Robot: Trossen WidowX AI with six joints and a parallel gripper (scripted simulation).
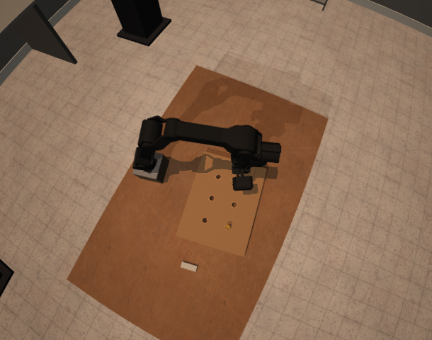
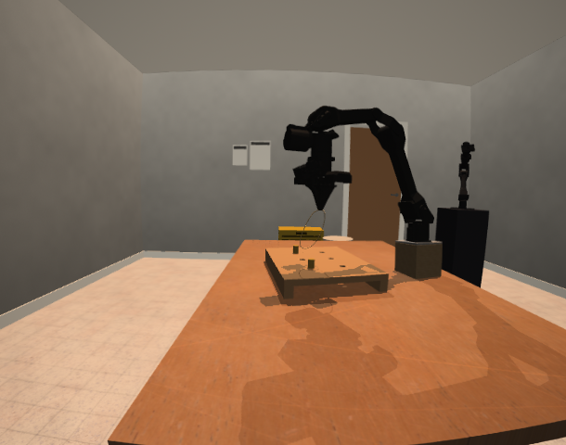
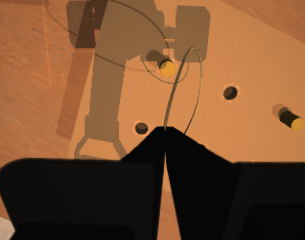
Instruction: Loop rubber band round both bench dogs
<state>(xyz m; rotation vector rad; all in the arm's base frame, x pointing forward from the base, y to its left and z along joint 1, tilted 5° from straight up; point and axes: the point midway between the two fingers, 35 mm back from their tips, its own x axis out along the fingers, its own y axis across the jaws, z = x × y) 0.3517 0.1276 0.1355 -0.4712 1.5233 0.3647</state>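
Right now my hand is 22 cm above the wooden board, 10 cm to the left of it and 1 cm past it. Also, from my hand: small white block: 40 cm to the right, 24 cm below, 1 cm behind.
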